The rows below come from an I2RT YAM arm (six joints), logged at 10 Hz.
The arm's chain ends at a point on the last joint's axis. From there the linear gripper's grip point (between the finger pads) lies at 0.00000 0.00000 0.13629 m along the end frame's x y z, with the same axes.
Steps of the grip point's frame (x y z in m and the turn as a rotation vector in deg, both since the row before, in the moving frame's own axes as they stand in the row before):
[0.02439, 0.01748, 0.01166, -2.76, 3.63, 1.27]
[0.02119, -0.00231, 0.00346, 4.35, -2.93, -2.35]
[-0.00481, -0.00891, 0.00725, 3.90, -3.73, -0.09]
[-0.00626, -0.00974, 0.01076, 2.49, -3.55, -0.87]
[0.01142, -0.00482, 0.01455, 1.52, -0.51, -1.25]
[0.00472, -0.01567, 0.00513, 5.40, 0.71, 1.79]
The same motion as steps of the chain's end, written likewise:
[0.01584, 0.01083, 0.01209, -2.76, 3.63, 1.27]
[0.02836, 0.00788, 0.00403, 4.35, -2.93, -2.35]
[0.00406, 0.00035, 0.00785, 3.90, -3.73, -0.09]
[0.00222, -0.00389, 0.01115, 2.49, -3.55, -0.87]
[0.01267, -0.00122, 0.01460, 1.52, -0.51, -1.25]
[0.00283, -0.00287, 0.00575, 5.40, 0.71, 1.79]

